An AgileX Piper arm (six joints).
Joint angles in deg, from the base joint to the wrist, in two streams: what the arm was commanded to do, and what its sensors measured. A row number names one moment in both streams.
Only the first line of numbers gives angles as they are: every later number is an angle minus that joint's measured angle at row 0.
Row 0, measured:
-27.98 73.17 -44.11 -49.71 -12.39 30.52
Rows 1 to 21, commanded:
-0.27 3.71 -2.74 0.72 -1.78 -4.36
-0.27 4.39 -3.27 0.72 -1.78 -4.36
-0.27 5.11 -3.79 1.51 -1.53 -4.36
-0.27 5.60 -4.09 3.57 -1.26 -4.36
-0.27 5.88 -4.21 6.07 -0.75 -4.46
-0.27 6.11 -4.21 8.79 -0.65 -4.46
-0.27 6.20 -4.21 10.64 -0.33 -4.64
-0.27 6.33 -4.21 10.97 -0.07 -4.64
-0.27 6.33 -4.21 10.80 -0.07 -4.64
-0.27 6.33 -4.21 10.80 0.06 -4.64
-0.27 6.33 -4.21 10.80 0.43 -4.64
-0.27 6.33 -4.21 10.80 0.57 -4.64
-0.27 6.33 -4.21 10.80 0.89 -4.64
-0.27 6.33 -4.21 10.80 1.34 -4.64
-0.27 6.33 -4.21 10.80 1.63 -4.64
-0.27 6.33 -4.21 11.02 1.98 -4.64
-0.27 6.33 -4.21 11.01 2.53 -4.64
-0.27 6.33 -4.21 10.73 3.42 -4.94
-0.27 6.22 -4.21 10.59 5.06 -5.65
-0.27 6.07 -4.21 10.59 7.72 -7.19
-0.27 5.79 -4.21 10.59 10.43 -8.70
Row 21, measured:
0.00 6.36 -3.84 10.70 3.47 -4.92
